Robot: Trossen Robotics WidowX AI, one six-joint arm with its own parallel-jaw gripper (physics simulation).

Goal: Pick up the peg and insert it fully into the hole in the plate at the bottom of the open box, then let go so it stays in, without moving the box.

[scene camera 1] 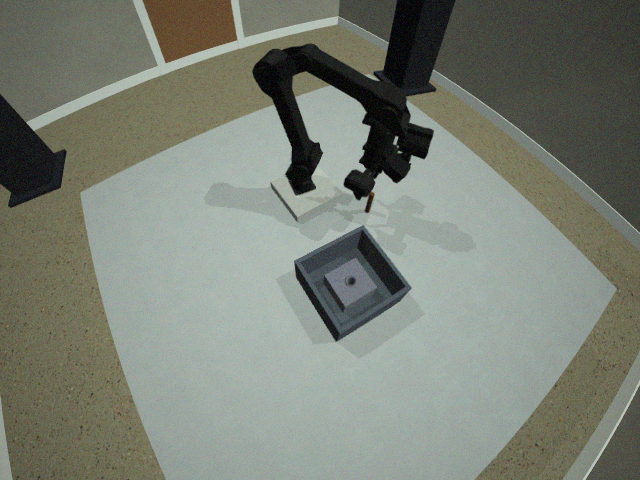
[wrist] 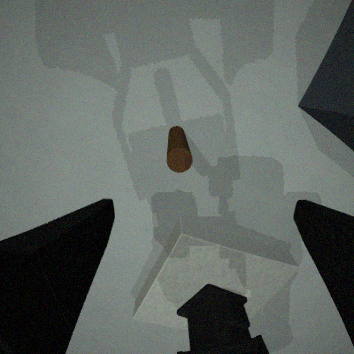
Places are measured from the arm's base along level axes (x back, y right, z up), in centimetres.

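Where they show: gripper, fingertip midpoint: (wrist: 206, 209); arm's base, origin of the base link: (scene camera 1: 302, 184) (wrist: 211, 305).
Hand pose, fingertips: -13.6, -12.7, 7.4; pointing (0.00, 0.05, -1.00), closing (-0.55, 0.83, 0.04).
Things, the pixels of their top centre, and the offset from my fingertips, as dx, dy, dz. Level surfaces: height alone.
- orange-brown peg, middle of its top: (wrist: 179, 160) (scene camera 1: 372, 193) -0.7, -1.9, -2.4
- open grey box, middle of its top: (scene camera 1: 353, 274) -20.1, +14.2, -0.6
- light plate, middle of its top: (scene camera 1: 350, 280) -20.1, +14.2, -4.3
- mat, its level: dz -10.4
The orange-brown peg (scene camera 1: 369, 202) (wrist: 179, 159) stands upright on the pale mat, behind the box and apart from it. My gripper (scene camera 1: 378, 189) (wrist: 206, 209) is open and empty, pointing down above the mat close to the peg. In the wrist view the peg lies a little left of midway between the fingers and above the line of their tips. The open grey box (scene camera 1: 373, 316) (wrist: 332, 90) holds a light plate (scene camera 1: 360, 292) with a round, empty hole (scene camera 1: 350, 280). In the wrist view one dark corner of the box shows at the right edge; the plate does not show there.
The arm's pale base block (scene camera 1: 292, 200) (wrist: 272, 275) stands left of the peg in the scene view. The box walls rise above the plate on all sides. Dark pillars (scene camera 1: 416, 46) (scene camera 1: 25, 155) stand beyond the mat (scene camera 1: 206, 361). The arm's shadow falls around the peg.
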